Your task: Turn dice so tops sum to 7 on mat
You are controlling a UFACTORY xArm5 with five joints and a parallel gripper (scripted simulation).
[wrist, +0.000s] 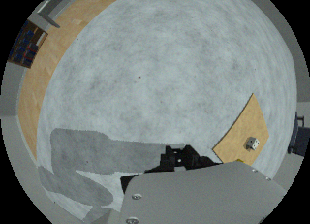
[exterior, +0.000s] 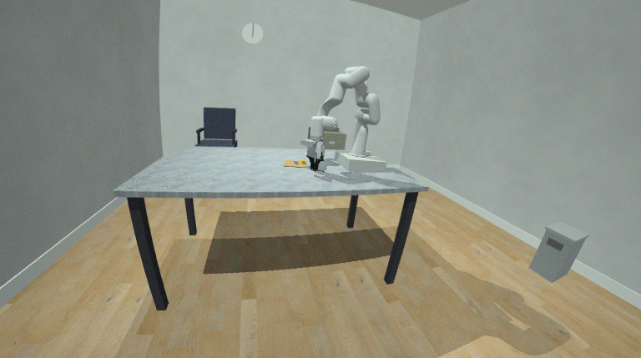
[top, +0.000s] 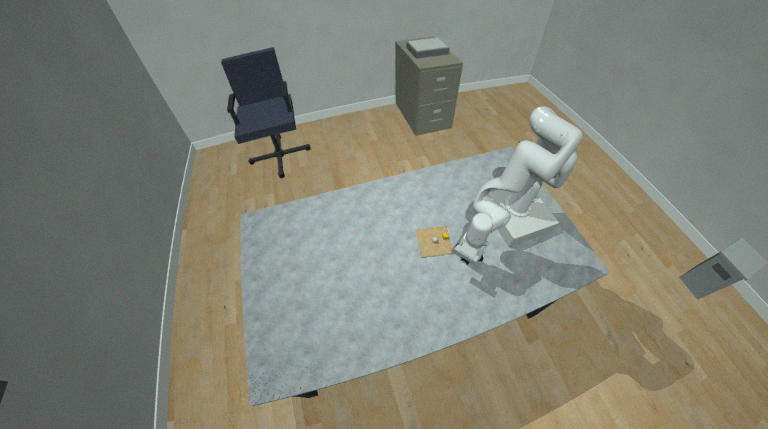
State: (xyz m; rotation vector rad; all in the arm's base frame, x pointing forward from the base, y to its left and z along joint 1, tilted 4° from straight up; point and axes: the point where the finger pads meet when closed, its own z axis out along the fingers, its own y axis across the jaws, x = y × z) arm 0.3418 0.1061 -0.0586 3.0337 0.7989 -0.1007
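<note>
Now: hand 80 mm short of the white die, 140 mm to the left of it and 10 mm above it. From my hand the other things lie so: black die: 10 mm below; then yellow die: 30 mm ahead, 140 mm to the right, 10 mm below; then tan mat: 80 mm ahead, 140 mm to the right, 30 mm below.
</note>
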